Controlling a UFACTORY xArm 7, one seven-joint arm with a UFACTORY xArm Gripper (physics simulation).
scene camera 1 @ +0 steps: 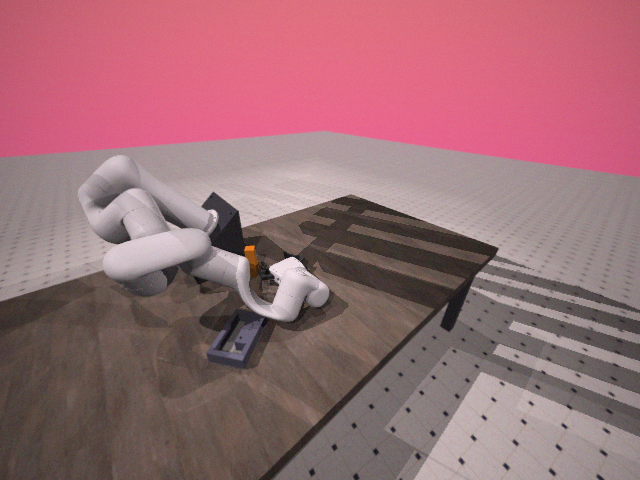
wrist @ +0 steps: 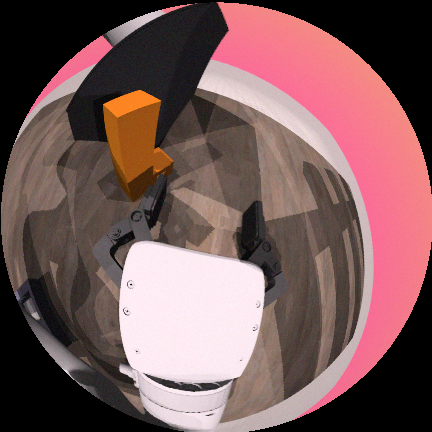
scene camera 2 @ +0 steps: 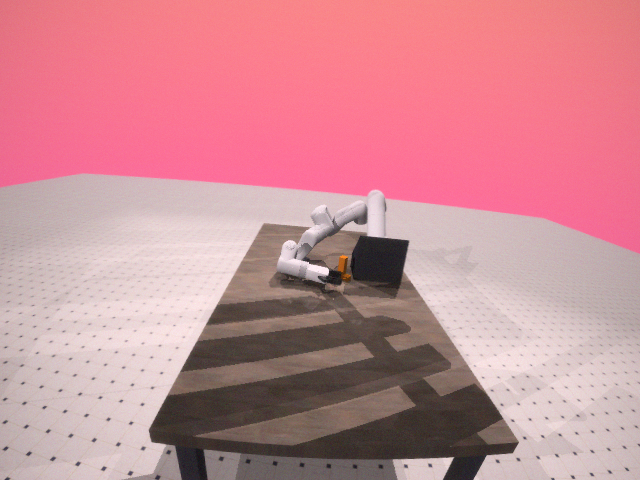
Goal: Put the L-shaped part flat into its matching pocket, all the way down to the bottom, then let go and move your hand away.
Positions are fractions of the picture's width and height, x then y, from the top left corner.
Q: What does the orange L-shaped part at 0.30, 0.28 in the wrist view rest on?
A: The table.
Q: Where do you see a pocket block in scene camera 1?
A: At 0.36, 0.72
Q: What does the gripper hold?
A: Nothing.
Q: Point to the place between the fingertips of the gripper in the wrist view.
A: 0.48, 0.45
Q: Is the gripper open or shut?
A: Open.
